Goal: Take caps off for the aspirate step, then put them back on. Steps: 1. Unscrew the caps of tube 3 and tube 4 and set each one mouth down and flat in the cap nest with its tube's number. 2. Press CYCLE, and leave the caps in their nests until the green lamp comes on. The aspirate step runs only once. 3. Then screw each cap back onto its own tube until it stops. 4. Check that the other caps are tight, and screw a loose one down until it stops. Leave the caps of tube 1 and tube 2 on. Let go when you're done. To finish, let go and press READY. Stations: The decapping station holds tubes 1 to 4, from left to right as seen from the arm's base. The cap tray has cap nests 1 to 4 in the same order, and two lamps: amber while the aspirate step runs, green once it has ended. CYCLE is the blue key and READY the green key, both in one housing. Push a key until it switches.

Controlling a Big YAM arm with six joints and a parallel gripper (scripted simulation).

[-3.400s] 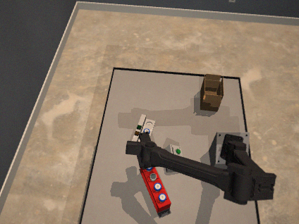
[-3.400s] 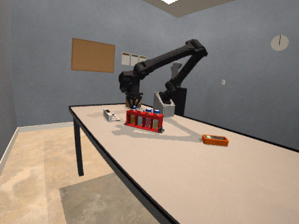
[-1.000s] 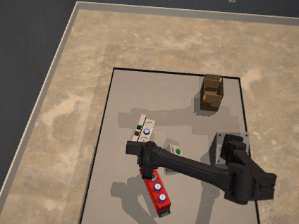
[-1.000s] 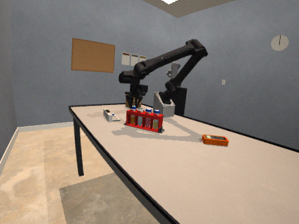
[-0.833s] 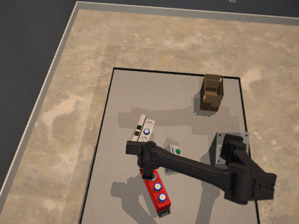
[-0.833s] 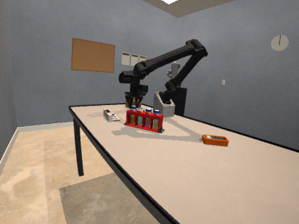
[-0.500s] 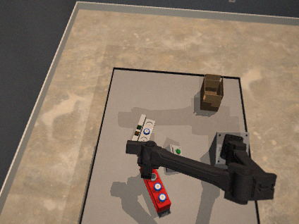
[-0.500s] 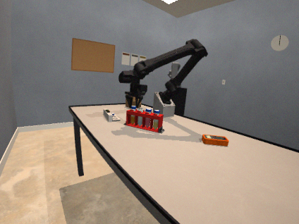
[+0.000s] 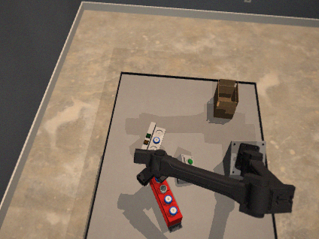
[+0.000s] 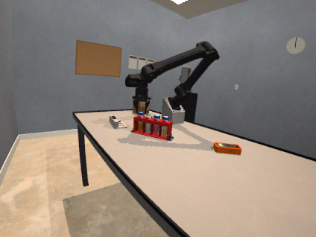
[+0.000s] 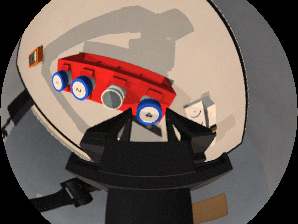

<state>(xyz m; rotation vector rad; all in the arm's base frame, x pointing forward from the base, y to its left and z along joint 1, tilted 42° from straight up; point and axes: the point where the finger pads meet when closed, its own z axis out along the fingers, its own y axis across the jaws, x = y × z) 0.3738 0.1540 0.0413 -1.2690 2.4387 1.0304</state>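
Right now the blue tube cap is 10 mm below my hand. Also, from my hand: green key 140 mm behind, 130 mm to the right, 60 mm below; key housing 120 mm behind, 100 mm to the right, 70 mm below; blue key 150 mm behind, 80 mm to the right, 60 mm below.
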